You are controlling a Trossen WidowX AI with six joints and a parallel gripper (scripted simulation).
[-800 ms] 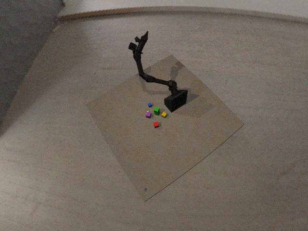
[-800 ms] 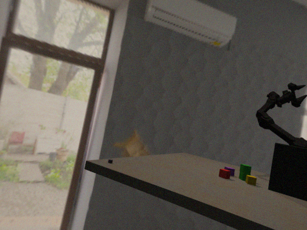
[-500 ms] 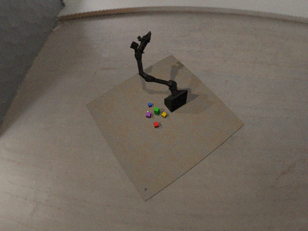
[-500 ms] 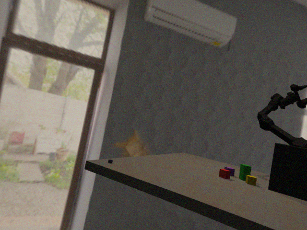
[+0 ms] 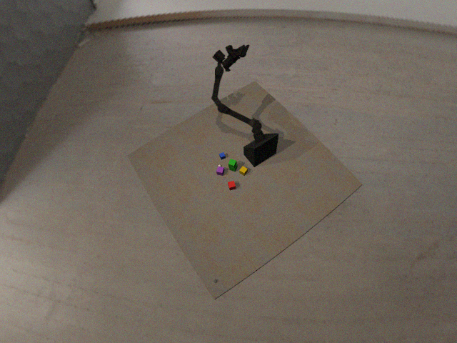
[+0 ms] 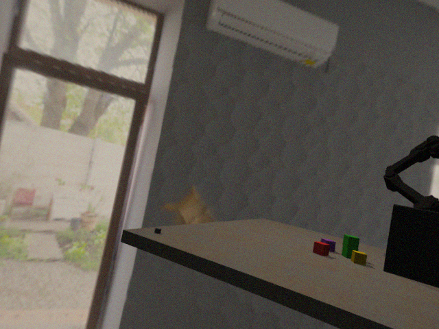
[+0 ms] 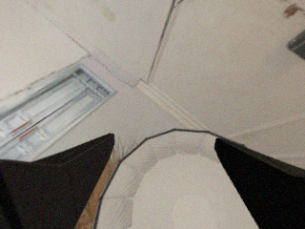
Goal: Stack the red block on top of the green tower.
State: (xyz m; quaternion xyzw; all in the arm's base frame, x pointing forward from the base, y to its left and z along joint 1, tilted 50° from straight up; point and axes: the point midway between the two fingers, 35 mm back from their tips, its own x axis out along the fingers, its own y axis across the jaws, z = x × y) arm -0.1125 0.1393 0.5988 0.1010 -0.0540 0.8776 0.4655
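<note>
My gripper tip is 66 cm above the red block, 55 cm short of it and 39 cm to the right of it. The rest, counted from my gripper tip: purple block 66 cm below, 53 cm ahead, 25 cm to the left; then blue block 67 cm below, 44 cm ahead, 16 cm to the left; then yellow block 66 cm below, 41 cm ahead, 37 cm to the left.
</note>
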